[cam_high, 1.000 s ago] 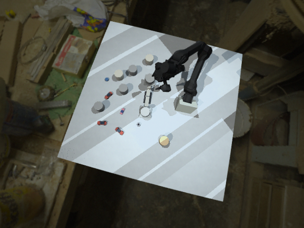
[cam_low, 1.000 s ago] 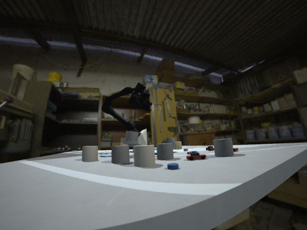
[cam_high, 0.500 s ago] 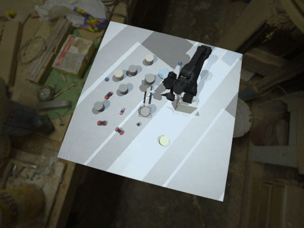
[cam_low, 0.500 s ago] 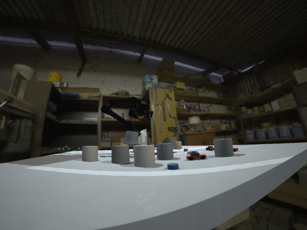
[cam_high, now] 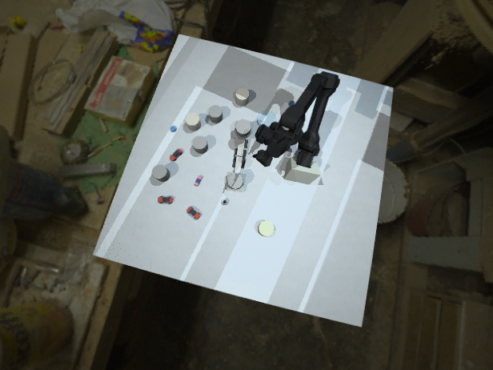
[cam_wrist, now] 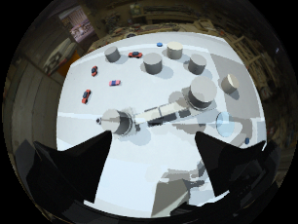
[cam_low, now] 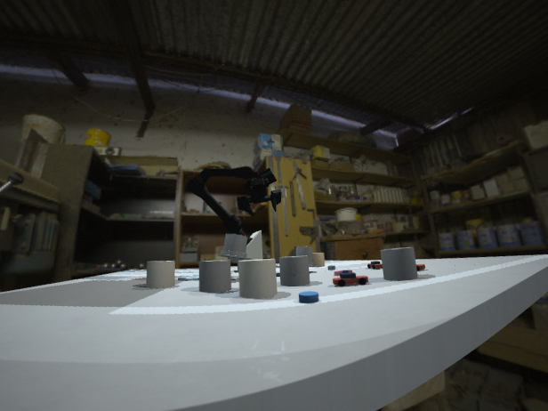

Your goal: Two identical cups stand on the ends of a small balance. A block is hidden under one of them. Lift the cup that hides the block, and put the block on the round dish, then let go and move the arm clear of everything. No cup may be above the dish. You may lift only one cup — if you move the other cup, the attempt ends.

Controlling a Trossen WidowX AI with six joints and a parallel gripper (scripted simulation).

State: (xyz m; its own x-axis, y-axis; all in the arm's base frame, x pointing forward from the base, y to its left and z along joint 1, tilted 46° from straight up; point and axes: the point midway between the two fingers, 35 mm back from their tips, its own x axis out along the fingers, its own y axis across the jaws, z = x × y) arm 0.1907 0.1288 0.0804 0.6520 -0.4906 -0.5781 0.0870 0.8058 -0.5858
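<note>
Right now the teal block is 60 mm ahead of my gripper tip, 120 mm to the left of it and 190 mm below it. Also, from my gripper tip: balance beam 80 mm ahead, 10 mm to the right, 200 mm below; then small balance 80 mm ahead, 10 mm to the right, 210 mm below; then pale dish 10 mm ahead, 260 mm to the right, 230 mm below.
</note>
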